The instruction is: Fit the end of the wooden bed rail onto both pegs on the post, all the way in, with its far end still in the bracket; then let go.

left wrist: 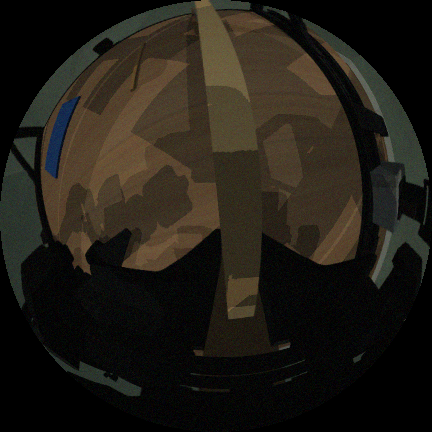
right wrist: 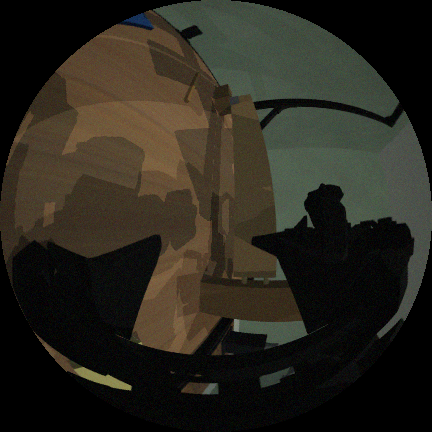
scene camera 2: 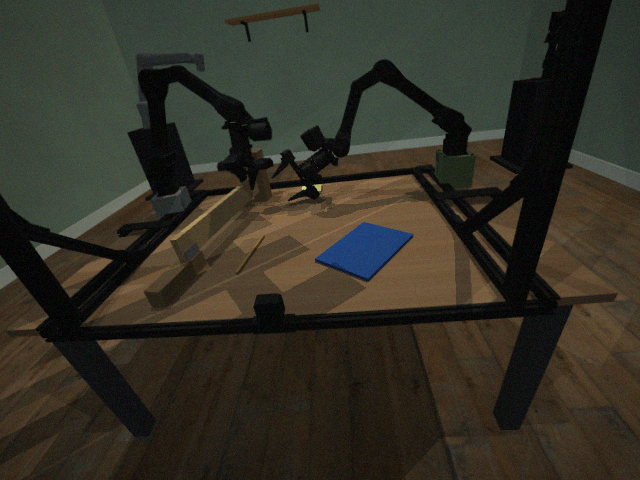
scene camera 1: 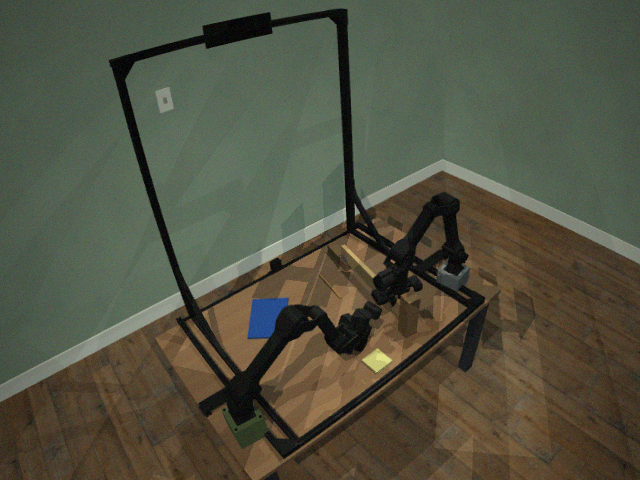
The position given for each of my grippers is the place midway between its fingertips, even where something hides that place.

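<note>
With my left gripper [scene camera 2: 249,189] I grip a wooden bed rail [left wrist: 234,147]. I can also see my left gripper [left wrist: 235,234] from its own wrist, and the same left gripper [right wrist: 252,241] from the right wrist, while scene camera 1 gives me another view of my left gripper [scene camera 1: 395,304]. My right gripper [scene camera 2: 280,189] is in view too. The left wrist view shows my right gripper [left wrist: 121,243], and the right wrist view shows my right gripper [right wrist: 219,243] as well. A blue mat [scene camera 2: 363,252] rests on the table. I see the blue mat [left wrist: 65,112] from the left wrist, and scene camera 1 shows me the blue mat [scene camera 1: 264,312] too. I also see an upright wooden post [right wrist: 227,297].
</note>
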